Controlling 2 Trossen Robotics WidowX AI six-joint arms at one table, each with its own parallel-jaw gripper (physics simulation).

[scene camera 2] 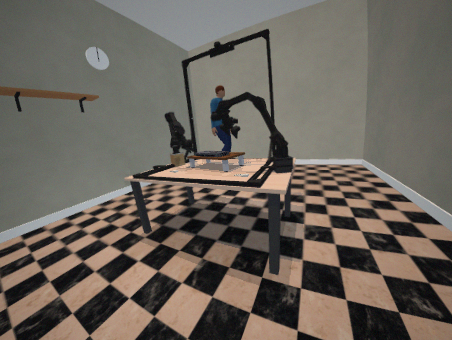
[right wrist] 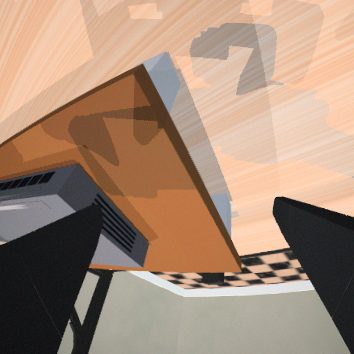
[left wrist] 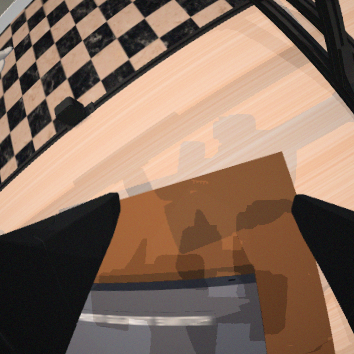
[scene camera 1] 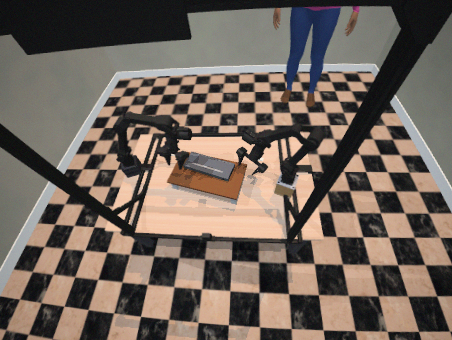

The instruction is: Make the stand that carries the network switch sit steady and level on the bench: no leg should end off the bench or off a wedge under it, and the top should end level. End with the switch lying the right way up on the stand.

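Frame: origin at the left arm's base, x ahead, y left, z up, level; millimetres.
Seen in the pictures: left gripper, fingertip midpoint: point(scene camera 2: 233, 137) point(left wrist: 207, 201) point(scene camera 1: 174, 167); right gripper, fingertip midpoint: point(scene camera 2: 192, 152) point(right wrist: 189, 209) point(scene camera 1: 245, 170); left arm's base, origin of the base link: point(scene camera 2: 282, 156) point(scene camera 1: 128, 162); right arm's base, origin of the base link: point(scene camera 2: 176, 153) point(scene camera 1: 288, 179).
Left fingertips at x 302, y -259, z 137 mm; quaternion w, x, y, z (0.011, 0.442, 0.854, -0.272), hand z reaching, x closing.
Offsets run from my left fingertips to a thing's top centre. Level surfaces: height alone.
The stand has a brown top point(scene camera 1: 210, 188) point(scene camera 2: 238, 155) point(left wrist: 137, 220) point(right wrist: 190, 225) and pale blue-grey legs; a near leg @[138 mm down, 61 mm ahead, 172 mm left] point(scene camera 2: 225, 165) stands on the bench. Whether the top is exactly level, or any wedge lies under a leg, I cannot tell. The grey network switch @[96 mm down, 183 mm ahead, 23 mm left] point(scene camera 1: 215, 167) point(scene camera 2: 212, 153) point(left wrist: 175, 337) point(right wrist: 37, 215) lies flat on the top, toward its back edge. My left gripper point(scene camera 1: 174, 165) point(left wrist: 207, 201) is open and empty above the stand's left end. My right gripper point(scene camera 1: 249, 168) point(right wrist: 189, 209) is open and empty at the stand's right end, its fingers either side of the end edge in the right wrist view.
The wooden bench @[224 mm down] point(scene camera 1: 215, 222) point(scene camera 2: 200, 175) has black frame rails along its sides and front. A box-like block point(scene camera 1: 285, 186) point(scene camera 2: 177, 159) is at the right arm's base. Small pale patches @[211 mm down, 42 mm back, 306 mm left] point(scene camera 2: 242, 175) show on the bench, too small to identify. A person point(scene camera 1: 312, 45) point(scene camera 2: 218, 107) stands beyond the bench.
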